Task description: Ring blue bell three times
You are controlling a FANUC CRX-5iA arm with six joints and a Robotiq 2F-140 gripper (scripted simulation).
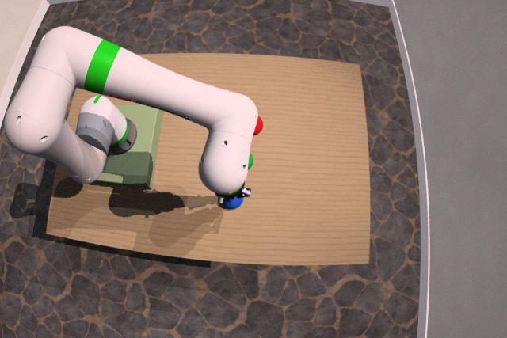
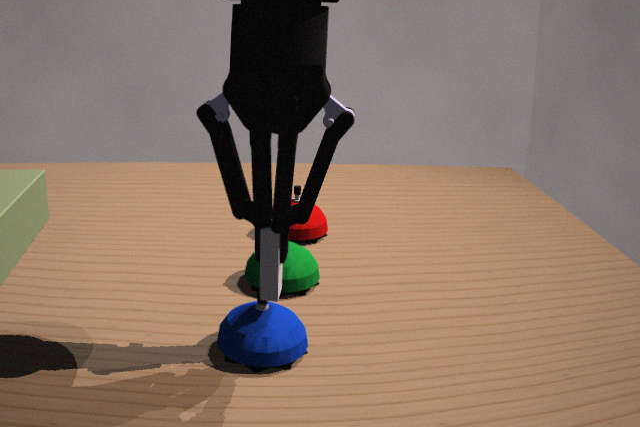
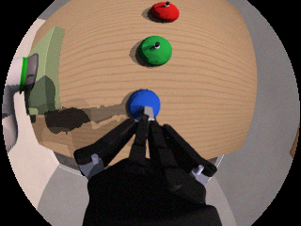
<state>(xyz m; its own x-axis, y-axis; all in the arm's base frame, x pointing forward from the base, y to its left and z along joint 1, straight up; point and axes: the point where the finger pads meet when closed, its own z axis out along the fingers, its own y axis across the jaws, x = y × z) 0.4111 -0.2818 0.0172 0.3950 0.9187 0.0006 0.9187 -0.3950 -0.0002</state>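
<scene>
Now: the blue bell 1 cm behind my hand and 6 cm below it. From my hand the other things lie so: red bell: 11 cm ahead, 27 cm to the left, 5 cm below; then green bell: 5 cm ahead, 14 cm to the left, 5 cm below.
</scene>
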